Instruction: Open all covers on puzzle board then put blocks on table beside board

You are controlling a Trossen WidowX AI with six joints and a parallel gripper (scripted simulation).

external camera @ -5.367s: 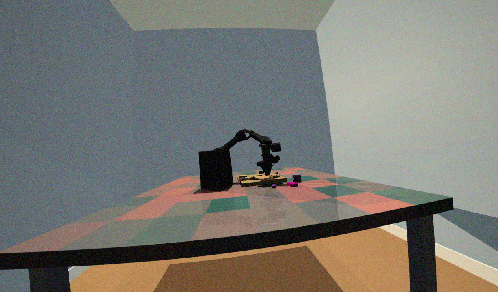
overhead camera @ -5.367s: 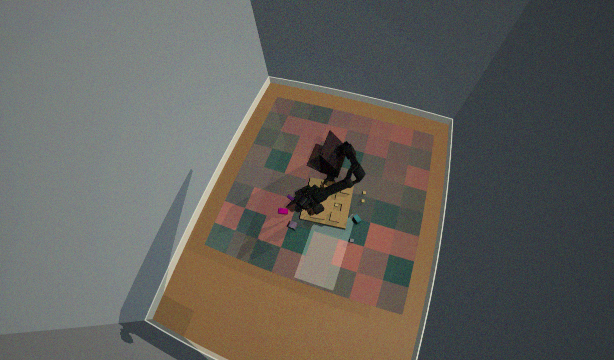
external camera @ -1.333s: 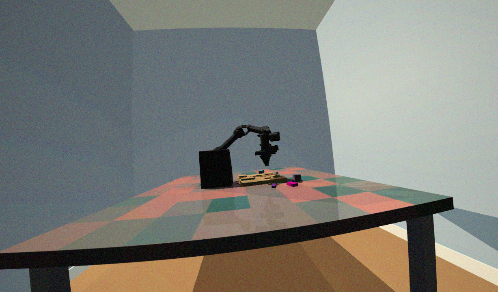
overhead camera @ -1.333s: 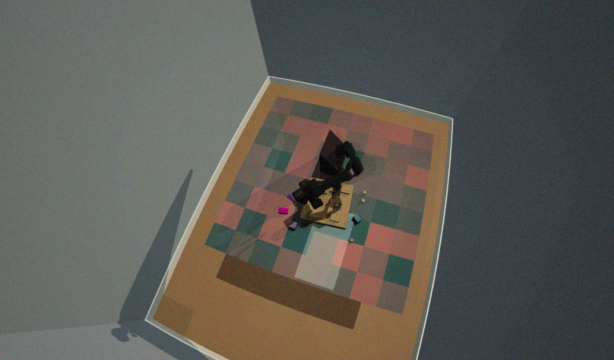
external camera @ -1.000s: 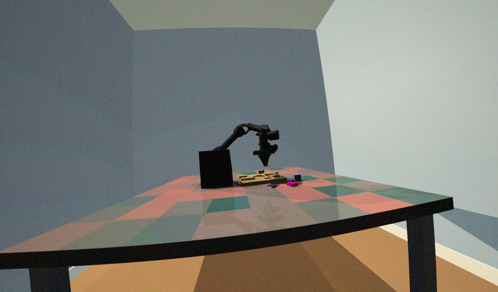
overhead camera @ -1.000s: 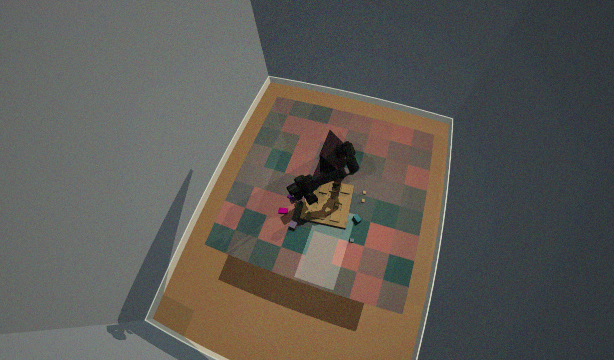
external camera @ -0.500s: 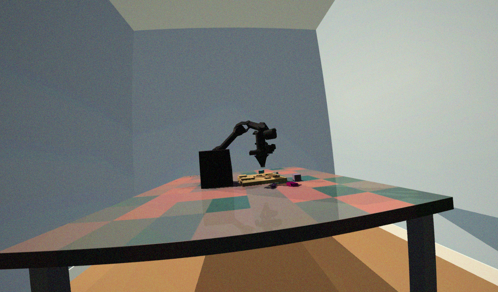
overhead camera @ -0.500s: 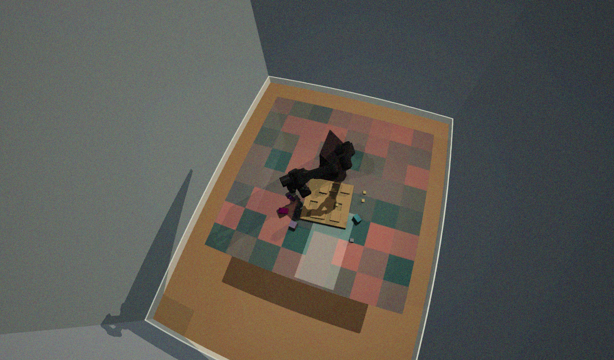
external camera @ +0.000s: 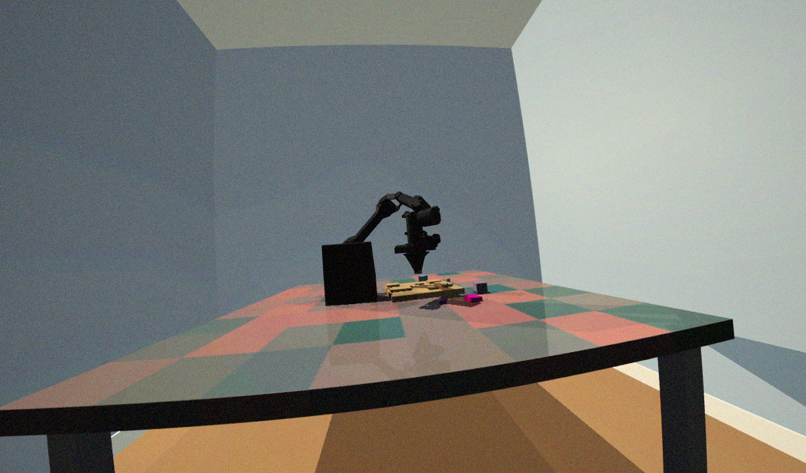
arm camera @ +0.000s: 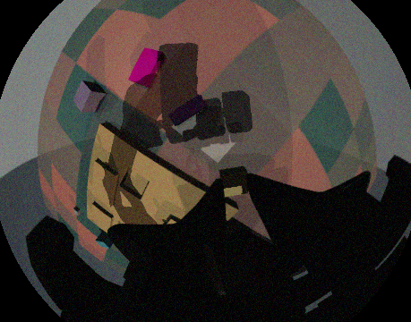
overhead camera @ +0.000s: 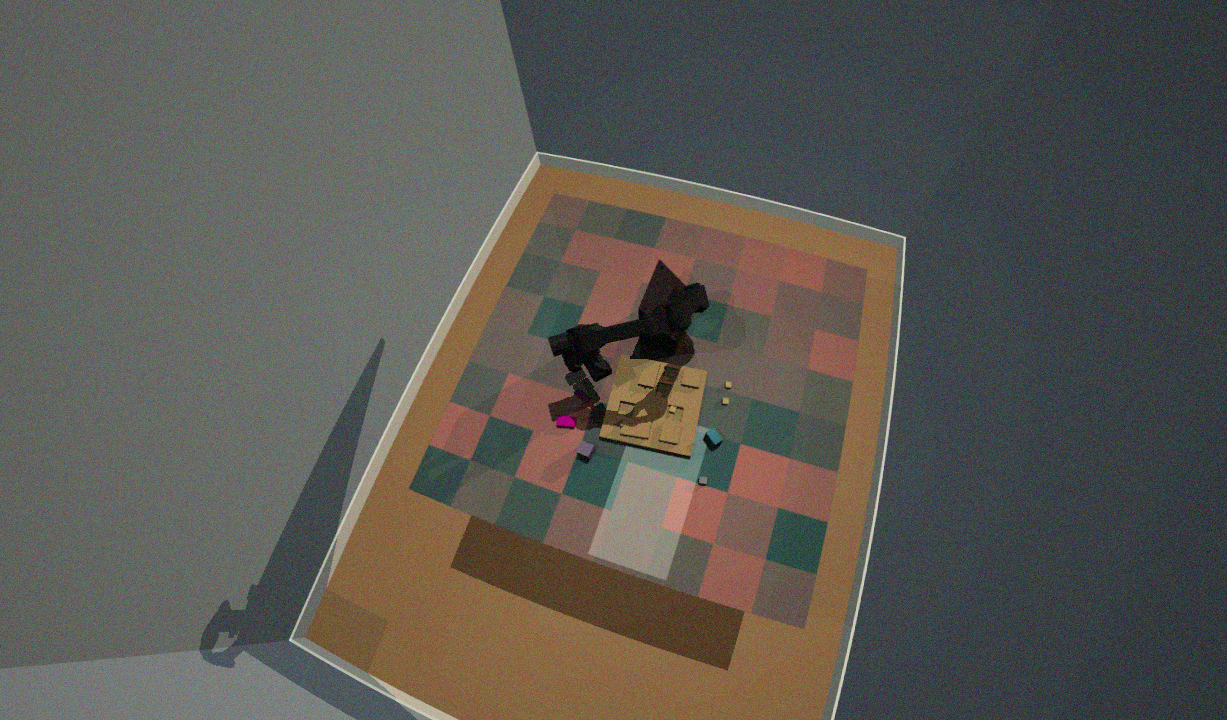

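Right now my gripper tip is 24 cm to the right of the tan puzzle board, 9 cm above it and 1 cm short of it. The rest, counted from my gripper tip: teal block (44 cm to the left, 9 cm below, 5 cm ahead); then lavender block (25 cm ahead, 9 cm below, 8 cm to the left); then magenta block (18 cm ahead, 10 cm below, 2 cm to the right).
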